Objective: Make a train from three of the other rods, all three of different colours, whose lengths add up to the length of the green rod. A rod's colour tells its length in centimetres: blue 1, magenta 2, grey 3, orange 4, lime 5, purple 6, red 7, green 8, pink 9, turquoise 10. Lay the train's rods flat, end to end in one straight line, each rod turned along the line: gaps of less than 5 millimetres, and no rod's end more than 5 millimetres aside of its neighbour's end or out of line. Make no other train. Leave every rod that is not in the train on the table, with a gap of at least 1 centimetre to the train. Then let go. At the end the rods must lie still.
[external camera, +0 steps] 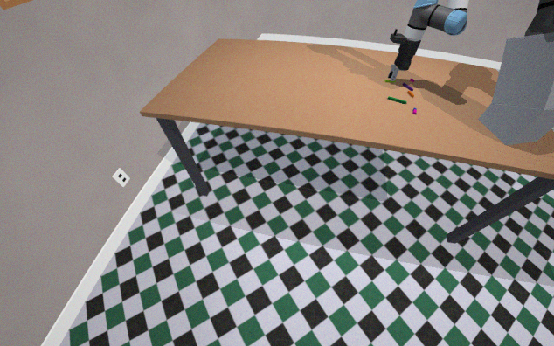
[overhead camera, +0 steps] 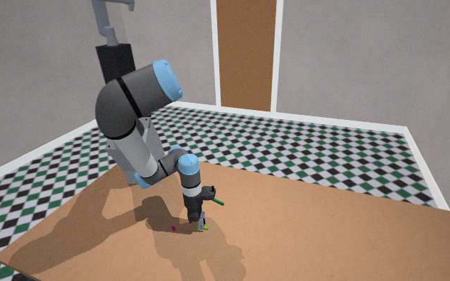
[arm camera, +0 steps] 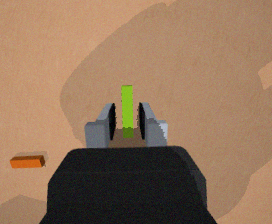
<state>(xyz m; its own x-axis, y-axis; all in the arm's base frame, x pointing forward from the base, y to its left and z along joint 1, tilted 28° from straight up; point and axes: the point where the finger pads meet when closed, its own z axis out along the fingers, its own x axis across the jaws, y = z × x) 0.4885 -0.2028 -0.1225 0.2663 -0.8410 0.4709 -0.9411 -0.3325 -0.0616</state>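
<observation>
The lime rod lies 3 cm below my hand. Also, from my hand: purple rod 8 cm behind, 3 cm to the left, 3 cm below; then green rod 1 cm behind, 17 cm to the left, 3 cm below; then orange rod 8 cm behind, 10 cm to the left, 3 cm below.
</observation>
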